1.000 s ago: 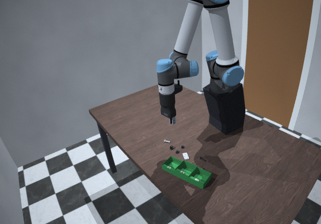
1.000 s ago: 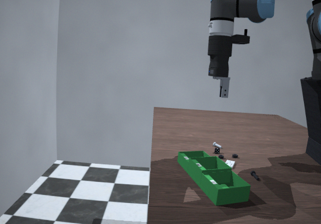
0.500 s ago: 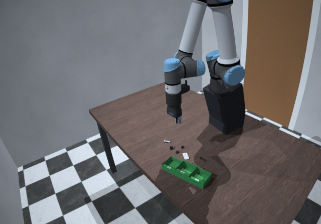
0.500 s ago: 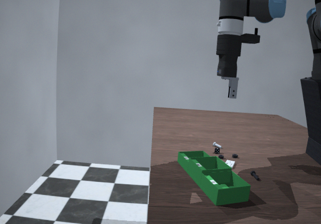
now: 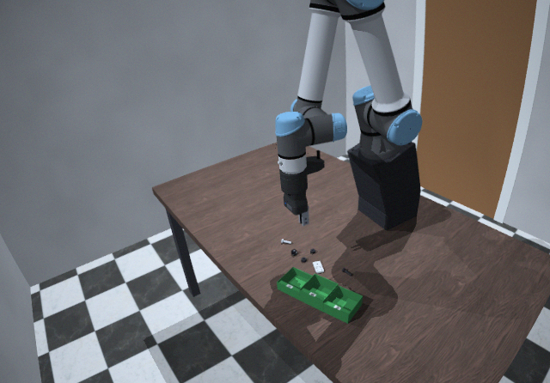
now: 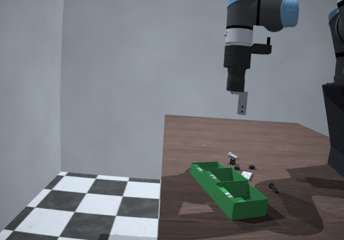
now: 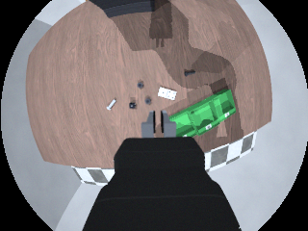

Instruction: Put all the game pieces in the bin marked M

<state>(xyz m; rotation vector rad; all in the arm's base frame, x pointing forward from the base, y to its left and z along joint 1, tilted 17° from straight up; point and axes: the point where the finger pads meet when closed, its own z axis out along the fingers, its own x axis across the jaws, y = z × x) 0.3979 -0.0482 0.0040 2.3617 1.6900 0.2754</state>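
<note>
Now: hand 9 cm short of the green bin, 12 cm to the right of it and 17 cm above it. From my hand the other things lie so: black die 2 cm behind, 7 cm to the right, 19 cm below; black bolt 5 cm behind, 13 cm to the left, 19 cm below; white domino 2 cm behind, 5 cm to the left, 19 cm below.
</note>
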